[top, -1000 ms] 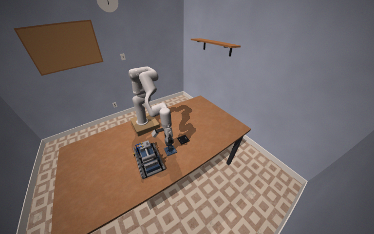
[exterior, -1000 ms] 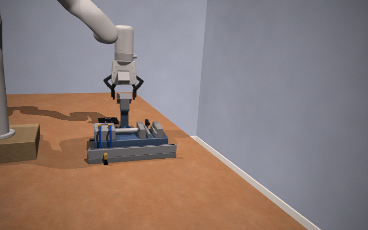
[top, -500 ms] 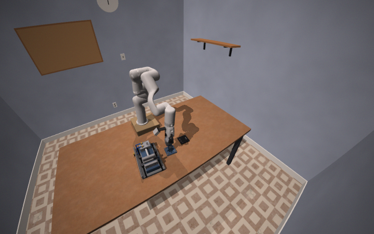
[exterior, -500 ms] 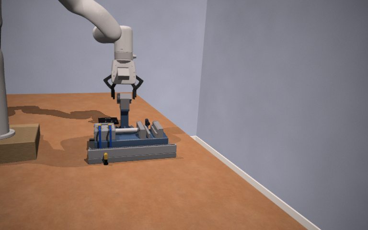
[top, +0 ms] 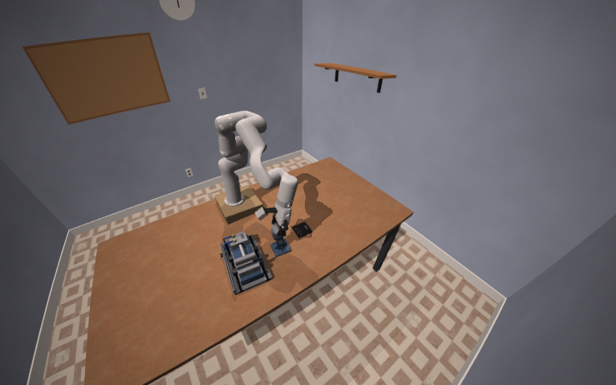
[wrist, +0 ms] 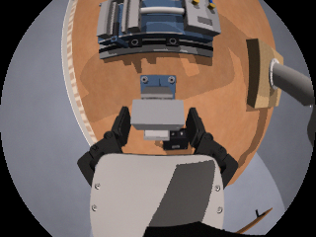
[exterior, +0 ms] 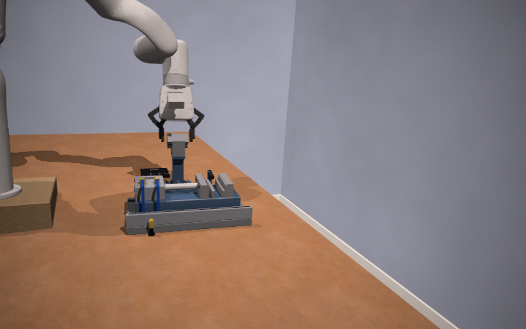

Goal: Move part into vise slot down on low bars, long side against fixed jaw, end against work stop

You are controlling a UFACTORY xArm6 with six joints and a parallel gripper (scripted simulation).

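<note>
My gripper is now 1 cm to the left of the part and 1 cm above it. From my hand the other things lie so: white cylinder rod 3 cm behind, 19 cm to the right, 9 cm below; post 11 cm below; black work stop 6 cm ahead, 16 cm to the right, 8 cm below.
</note>
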